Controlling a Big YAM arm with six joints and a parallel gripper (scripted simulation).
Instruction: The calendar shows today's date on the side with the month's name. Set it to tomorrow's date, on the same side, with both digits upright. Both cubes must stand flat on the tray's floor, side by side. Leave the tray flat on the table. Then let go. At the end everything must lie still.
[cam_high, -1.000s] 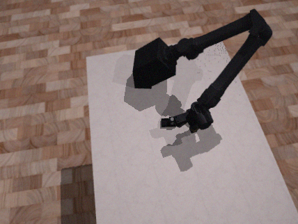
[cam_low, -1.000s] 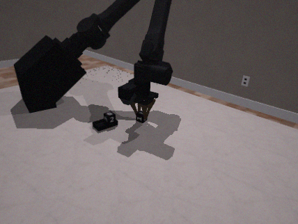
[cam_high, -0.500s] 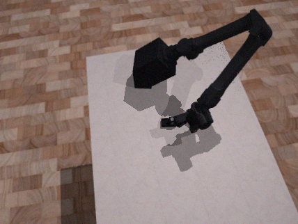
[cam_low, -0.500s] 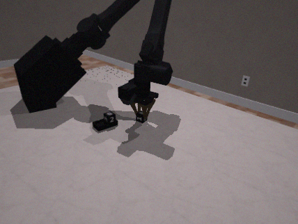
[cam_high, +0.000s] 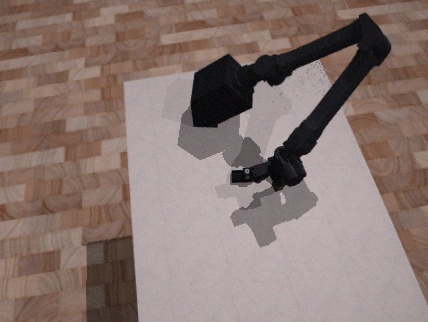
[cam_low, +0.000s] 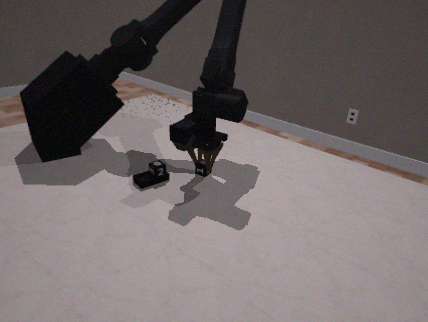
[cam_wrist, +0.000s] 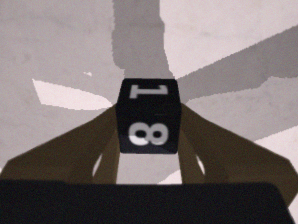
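My gripper is now right at the black digit cube. From my hand the other things lie so: black tray 6 cm behind, 12 cm to the right, 1 cm below.
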